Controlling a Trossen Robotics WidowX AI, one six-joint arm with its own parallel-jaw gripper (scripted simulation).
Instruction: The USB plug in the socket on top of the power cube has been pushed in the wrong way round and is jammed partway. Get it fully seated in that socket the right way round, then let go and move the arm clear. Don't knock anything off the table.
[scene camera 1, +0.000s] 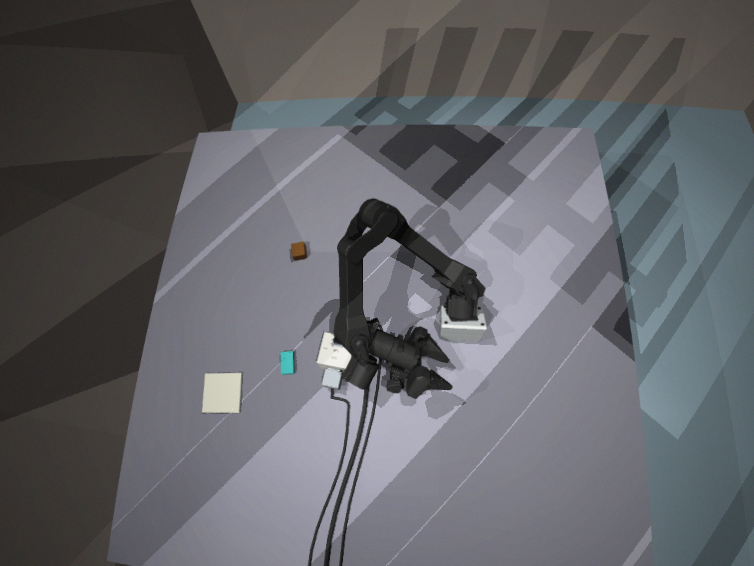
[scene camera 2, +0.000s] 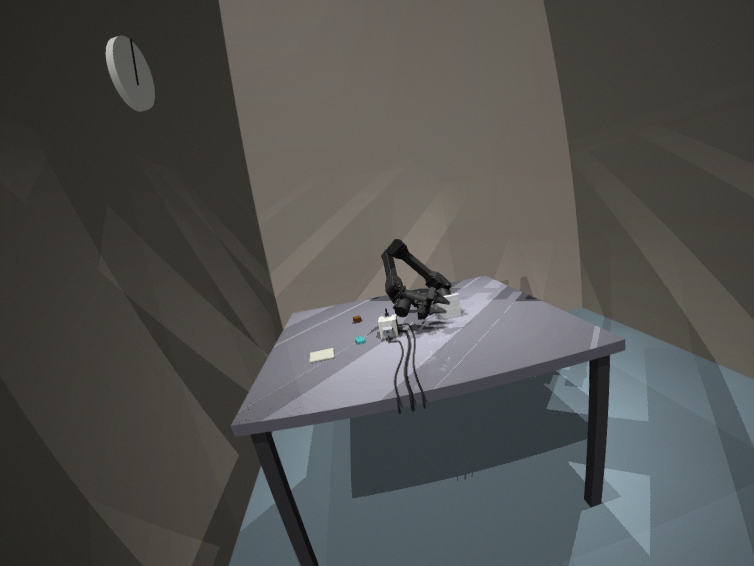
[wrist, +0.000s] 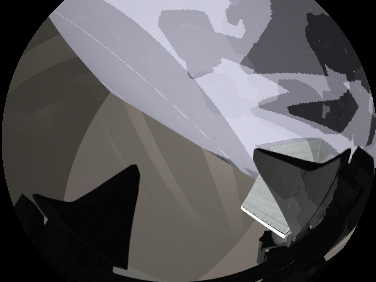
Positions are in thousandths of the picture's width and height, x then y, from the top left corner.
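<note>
Scene camera 1 shows my gripper (scene camera 1: 597, 662), open and holding nothing, together with a cream pad (scene camera 1: 295, 693). Scene camera 2 shows my gripper (scene camera 2: 595, 543) too. The wrist view has my gripper (wrist: 528, 580); the cream pad is out of frame in the wrist view.
</note>
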